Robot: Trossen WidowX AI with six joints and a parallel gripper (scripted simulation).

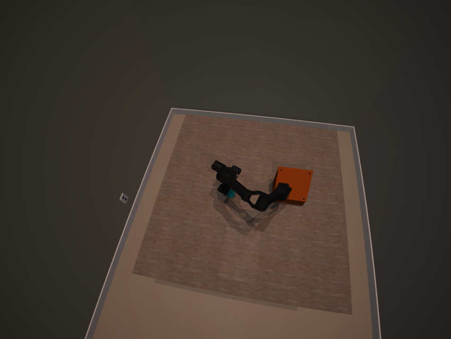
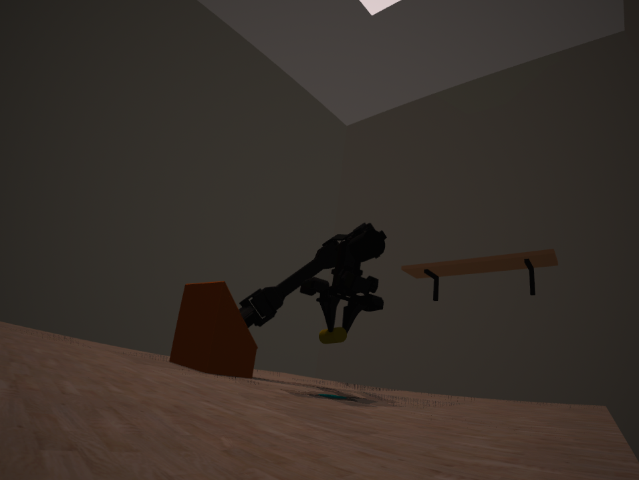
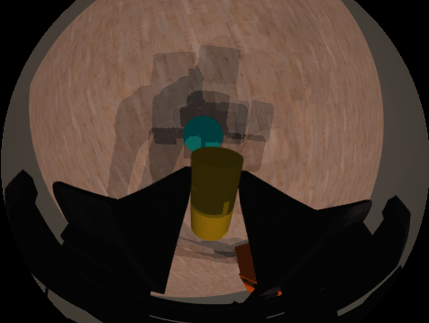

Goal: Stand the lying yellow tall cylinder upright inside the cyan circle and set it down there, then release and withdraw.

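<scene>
The cyan circle is 13 cm below my gripper tip and 1 cm to the left of it. The rest, counted from my gripper tip: yellow tall cylinder (2 cm behind, 1 cm to the left).
</scene>
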